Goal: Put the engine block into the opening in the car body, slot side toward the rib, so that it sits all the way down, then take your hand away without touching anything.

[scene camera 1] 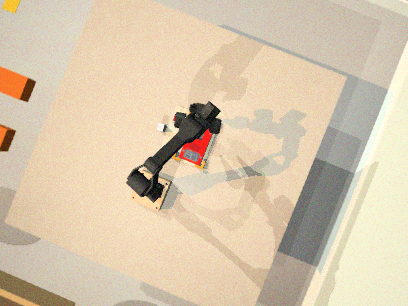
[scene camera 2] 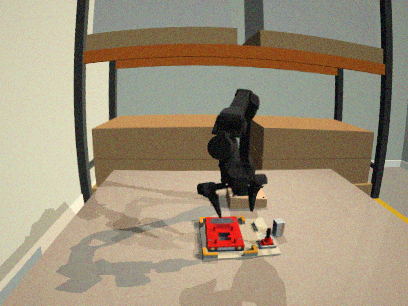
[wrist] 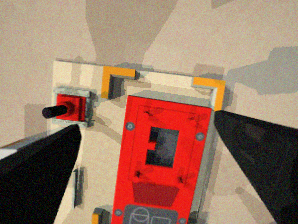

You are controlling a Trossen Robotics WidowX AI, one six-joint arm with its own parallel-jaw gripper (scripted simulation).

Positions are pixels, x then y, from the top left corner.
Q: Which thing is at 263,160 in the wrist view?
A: My gripper.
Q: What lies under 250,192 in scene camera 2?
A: My gripper.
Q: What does my gripper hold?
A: Nothing.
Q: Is my gripper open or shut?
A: Open.
